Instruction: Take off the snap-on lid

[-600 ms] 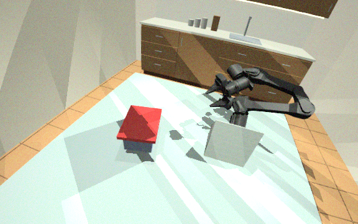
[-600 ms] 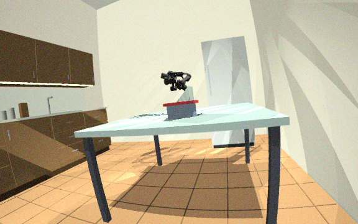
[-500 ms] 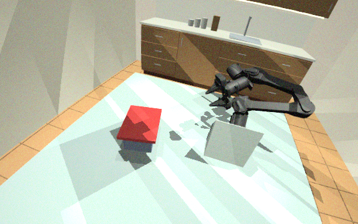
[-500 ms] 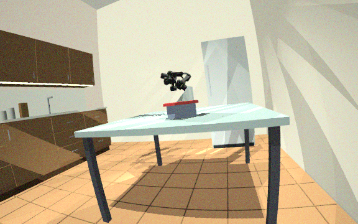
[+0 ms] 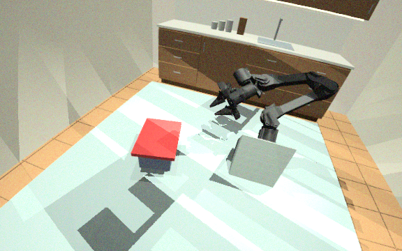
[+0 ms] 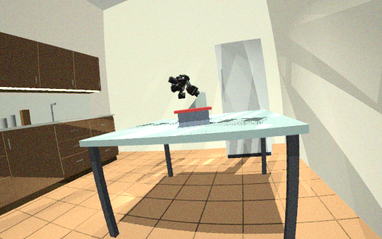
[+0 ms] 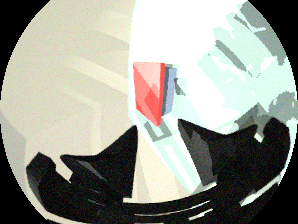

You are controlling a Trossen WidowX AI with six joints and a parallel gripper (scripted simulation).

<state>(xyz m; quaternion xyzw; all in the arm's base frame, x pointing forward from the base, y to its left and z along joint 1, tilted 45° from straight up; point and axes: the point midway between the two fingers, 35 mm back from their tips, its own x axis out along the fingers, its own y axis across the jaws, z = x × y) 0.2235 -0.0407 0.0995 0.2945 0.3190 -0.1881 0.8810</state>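
My gripper tip is 20 cm short of the lid, 11 cm to the right of it and 13 cm above it. Also, from my gripper tip: storage box (20 cm ahead, 11 cm to the left, 19 cm below).
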